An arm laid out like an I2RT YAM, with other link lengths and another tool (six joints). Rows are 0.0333 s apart.
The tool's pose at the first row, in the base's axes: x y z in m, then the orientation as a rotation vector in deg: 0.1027, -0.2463, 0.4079, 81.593, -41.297, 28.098
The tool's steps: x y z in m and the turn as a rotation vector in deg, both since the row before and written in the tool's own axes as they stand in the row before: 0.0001, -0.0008, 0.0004, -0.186, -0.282, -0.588; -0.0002, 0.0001, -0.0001, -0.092, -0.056, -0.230; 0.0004, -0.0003, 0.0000, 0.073, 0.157, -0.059; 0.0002, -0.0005, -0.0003, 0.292, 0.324, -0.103; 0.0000, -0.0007, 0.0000, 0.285, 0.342, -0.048; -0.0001, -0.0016, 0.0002, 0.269, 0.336, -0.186; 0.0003, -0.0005, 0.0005, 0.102, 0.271, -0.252; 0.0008, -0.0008, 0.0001, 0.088, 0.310, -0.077; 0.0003, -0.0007, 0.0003, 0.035, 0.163, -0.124; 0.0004, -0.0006, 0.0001, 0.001, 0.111, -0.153; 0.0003, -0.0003, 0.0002, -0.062, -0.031, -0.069; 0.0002, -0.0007, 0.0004, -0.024, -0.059, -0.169; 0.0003, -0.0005, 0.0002, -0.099, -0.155, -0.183; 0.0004, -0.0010, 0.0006, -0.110, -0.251, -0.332
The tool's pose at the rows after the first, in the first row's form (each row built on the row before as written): 0.1033, -0.2468, 0.4074, 81.689, -41.115, 27.371; 0.1031, -0.2467, 0.4073, 81.690, -41.003, 27.116; 0.1036, -0.2468, 0.4074, 81.725, -40.822, 27.208; 0.1041, -0.2466, 0.4072, 81.923, -40.442, 27.471; 0.1046, -0.2467, 0.4067, 82.091, -40.089, 27.786; 0.1056, -0.2470, 0.4055, 82.285, -39.640, 27.982; 0.1061, -0.2476, 0.4053, 82.362, -39.219, 28.014; 0.1072, -0.2478, 0.4053, 82.363, -38.900, 28.203; 0.1079, -0.2482, 0.4050, 82.376, -38.672, 28.233; 0.1086, -0.2484, 0.4048, 82.382, -38.469, 28.191; 0.1090, -0.2487, 0.4048, 82.353, -38.452, 28.091; 0.1096, -0.2492, 0.4044, 82.396, -38.377, 27.909; 0.1101, -0.2495, 0.4042, 82.404, -38.380, 27.620; 0.1110, -0.2502, 0.4037, 82.473, -38.349, 27.144
